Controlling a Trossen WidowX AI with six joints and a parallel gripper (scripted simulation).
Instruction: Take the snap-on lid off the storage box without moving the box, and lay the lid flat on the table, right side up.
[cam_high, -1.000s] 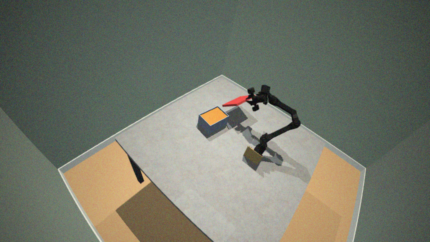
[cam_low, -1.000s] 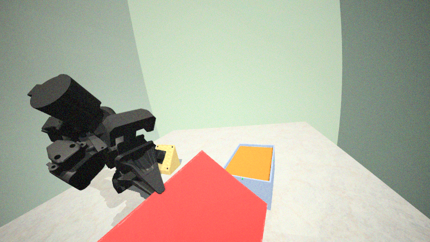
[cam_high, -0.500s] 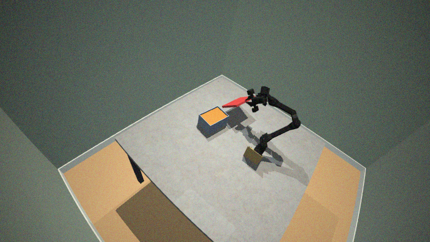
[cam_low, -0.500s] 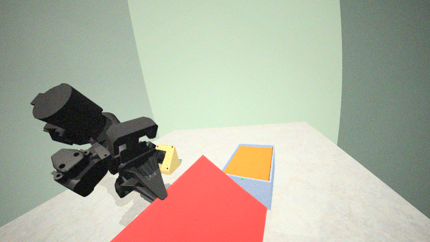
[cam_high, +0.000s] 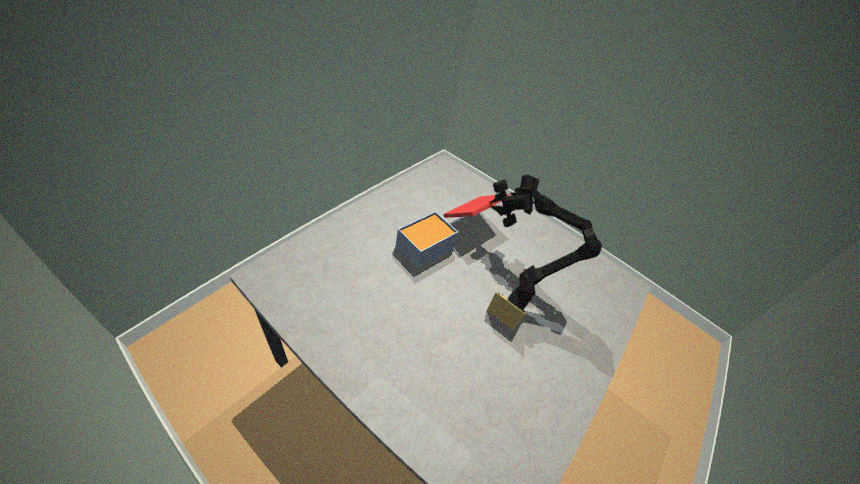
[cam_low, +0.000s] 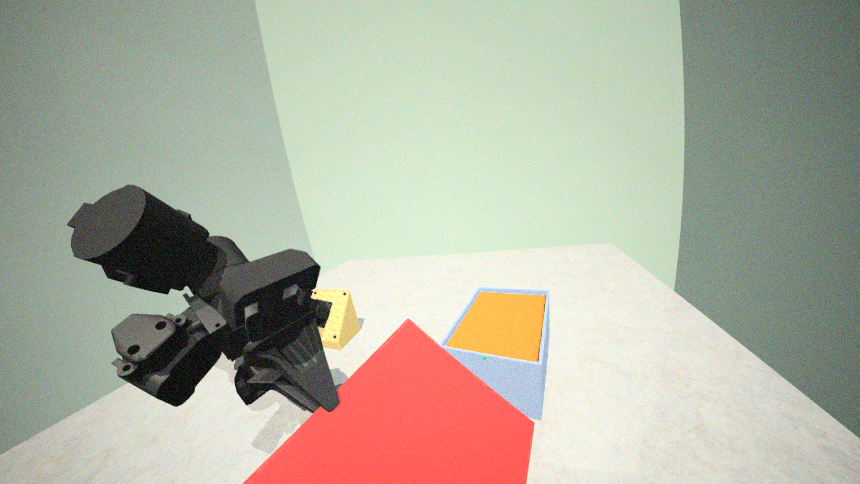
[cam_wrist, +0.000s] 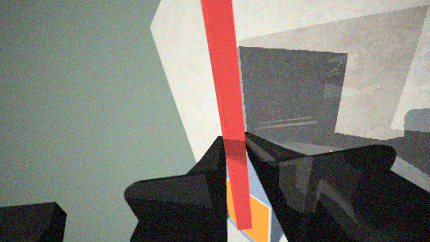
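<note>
The lid lies 6 cm ahead of my gripper tip and 5 cm below it. Also, from my gripper tip: pale blue storage box (9 cm ahead, 27 cm to the left, 12 cm below).
</note>
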